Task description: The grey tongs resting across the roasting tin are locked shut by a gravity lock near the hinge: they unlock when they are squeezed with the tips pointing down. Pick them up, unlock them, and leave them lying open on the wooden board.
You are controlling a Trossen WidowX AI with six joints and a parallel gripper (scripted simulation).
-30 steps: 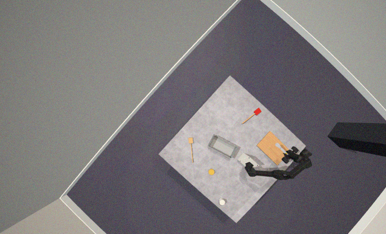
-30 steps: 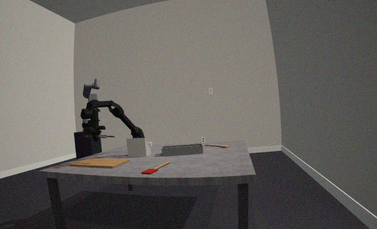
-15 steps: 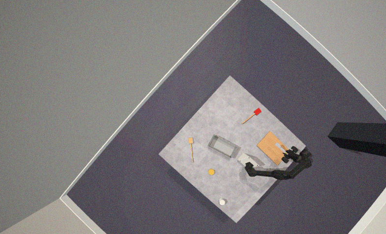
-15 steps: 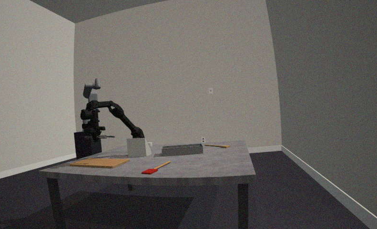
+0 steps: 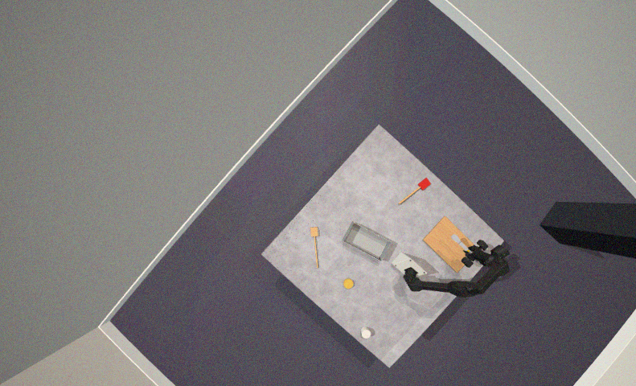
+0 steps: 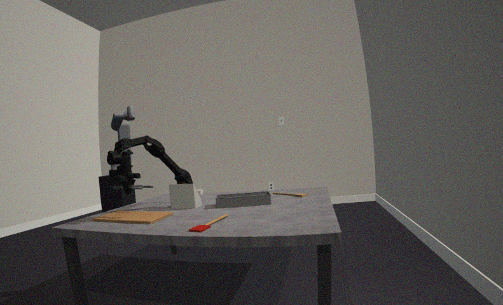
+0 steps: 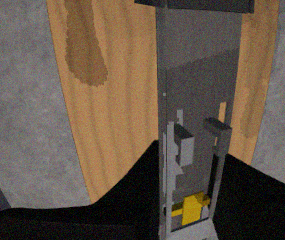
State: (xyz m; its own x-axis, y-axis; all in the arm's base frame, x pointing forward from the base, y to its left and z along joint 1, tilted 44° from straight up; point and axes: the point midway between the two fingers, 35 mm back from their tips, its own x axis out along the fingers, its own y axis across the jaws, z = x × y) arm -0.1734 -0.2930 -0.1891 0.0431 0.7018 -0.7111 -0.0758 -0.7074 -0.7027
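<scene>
My gripper tip is 1 cm short of the wooden board and 12 cm above it. From my gripper tip the other things lie so: roasting tin: 52 cm ahead, 38 cm to the left, 10 cm below; yellow lock piece: 4 cm above; red spatula: 47 cm ahead, 15 cm to the right, 12 cm below.
</scene>
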